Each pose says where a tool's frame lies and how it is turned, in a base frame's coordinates. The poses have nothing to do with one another.
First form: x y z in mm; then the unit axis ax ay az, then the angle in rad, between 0 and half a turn.
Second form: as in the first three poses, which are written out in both.
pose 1, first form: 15, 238, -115, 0.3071, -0.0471, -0.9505, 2.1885
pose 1, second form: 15, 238, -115, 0.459, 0.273, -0.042, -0.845
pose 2, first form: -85, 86, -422, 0.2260, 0.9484, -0.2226, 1.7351
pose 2, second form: -85, 86, -422, 0.647, 0.172, 0.723, -0.170
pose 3, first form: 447, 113, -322, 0.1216, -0.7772, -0.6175, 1.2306
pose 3, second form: 447, 113, -322, 0.817, 0.070, -0.449, -0.356
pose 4, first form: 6, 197, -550, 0.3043, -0.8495, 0.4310, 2.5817
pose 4, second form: 6, 197, -550, 0.276, 0.292, -0.816, 0.414
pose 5, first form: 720, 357, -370, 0.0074, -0.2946, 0.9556, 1.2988
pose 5, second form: 720, 357, -370, 0.796, 0.004, -0.178, 0.578
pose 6, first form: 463, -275, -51, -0.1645, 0.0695, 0.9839, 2.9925
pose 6, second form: 463, -275, -51, 0.074, -0.164, 0.069, 0.981
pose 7, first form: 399, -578, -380, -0.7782, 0.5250, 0.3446, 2.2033
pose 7, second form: 399, -578, -380, 0.452, -0.694, 0.468, 0.307
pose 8, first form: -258, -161, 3, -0.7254, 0.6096, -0.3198, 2.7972
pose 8, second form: -258, -161, 3, 0.171, -0.715, 0.601, -0.315
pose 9, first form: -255, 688, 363, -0.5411, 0.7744, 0.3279, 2.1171
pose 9, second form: -255, 688, 363, 0.490, -0.472, 0.675, 0.286
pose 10, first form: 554, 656, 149, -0.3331, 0.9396, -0.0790, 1.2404
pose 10, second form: 554, 656, 149, 0.814, -0.194, 0.546, -0.046
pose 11, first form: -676, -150, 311, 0.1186, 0.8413, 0.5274, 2.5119
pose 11, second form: -676, -150, 311, 0.310, 0.113, 0.800, 0.501
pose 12, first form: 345, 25, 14, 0.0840, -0.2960, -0.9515, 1.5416
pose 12, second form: 345, 25, 14, 0.717, 0.059, -0.206, -0.663
